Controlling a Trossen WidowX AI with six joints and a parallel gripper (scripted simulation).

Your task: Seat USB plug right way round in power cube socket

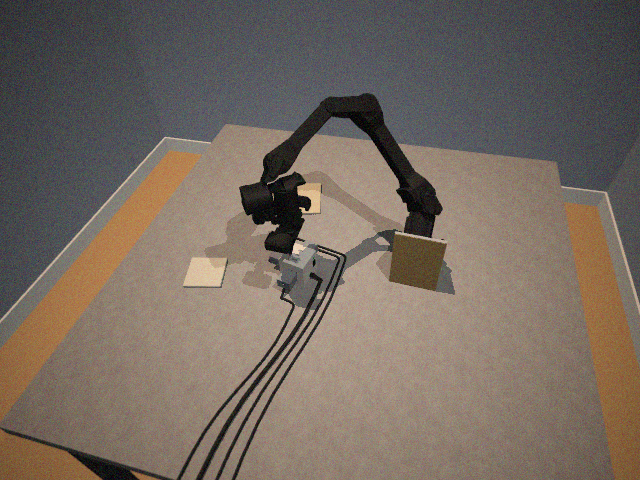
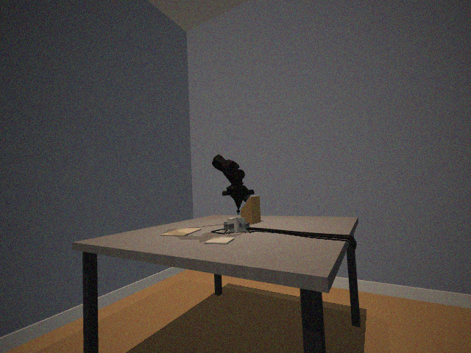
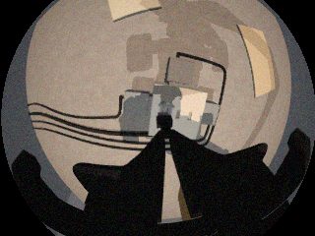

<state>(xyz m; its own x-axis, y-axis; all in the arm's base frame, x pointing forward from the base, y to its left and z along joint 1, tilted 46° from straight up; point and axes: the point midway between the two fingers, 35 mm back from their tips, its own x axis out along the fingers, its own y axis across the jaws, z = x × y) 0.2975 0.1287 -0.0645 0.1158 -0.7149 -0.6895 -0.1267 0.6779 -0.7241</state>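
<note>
Right now the USB plug is 20 mm below my gripper tip. The rest, counted from my gripper tip: flat card (250 mm ahead, 80 mm to the left, 130 mm below).
</note>
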